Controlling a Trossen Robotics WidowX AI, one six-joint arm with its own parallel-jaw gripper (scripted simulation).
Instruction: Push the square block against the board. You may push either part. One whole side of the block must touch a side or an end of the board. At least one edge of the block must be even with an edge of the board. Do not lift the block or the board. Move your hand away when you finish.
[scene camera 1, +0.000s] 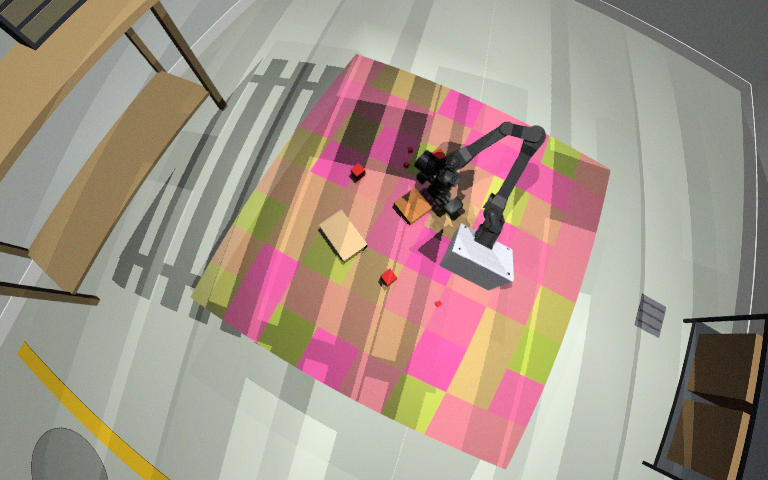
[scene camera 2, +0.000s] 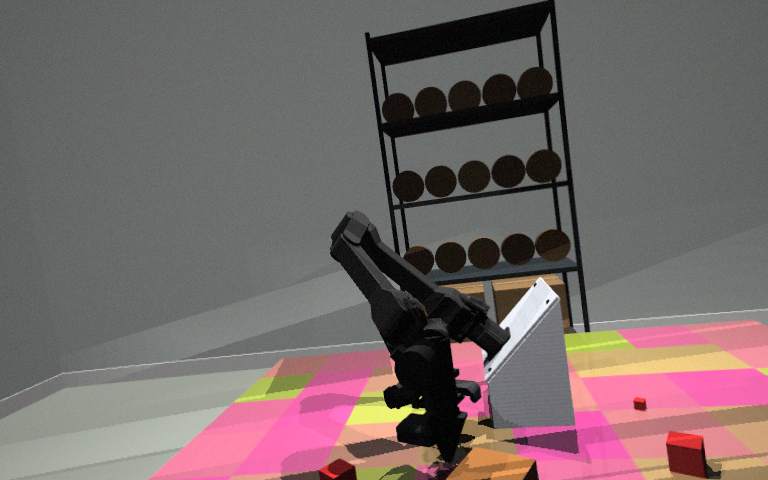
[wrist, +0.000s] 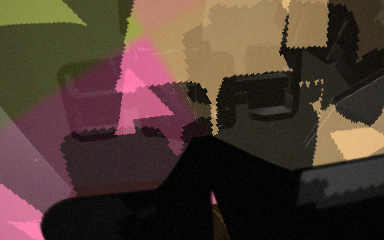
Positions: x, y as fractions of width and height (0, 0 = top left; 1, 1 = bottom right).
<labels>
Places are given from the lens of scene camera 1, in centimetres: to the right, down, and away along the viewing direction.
gripper (scene camera 1: 0.57, 0.42): 19, -15, 117
tan board (scene camera 1: 0.45, 0.49): -14, -1, 110
orange square block (scene camera 1: 0.54, 0.43): 10, -12, 114
</labels>
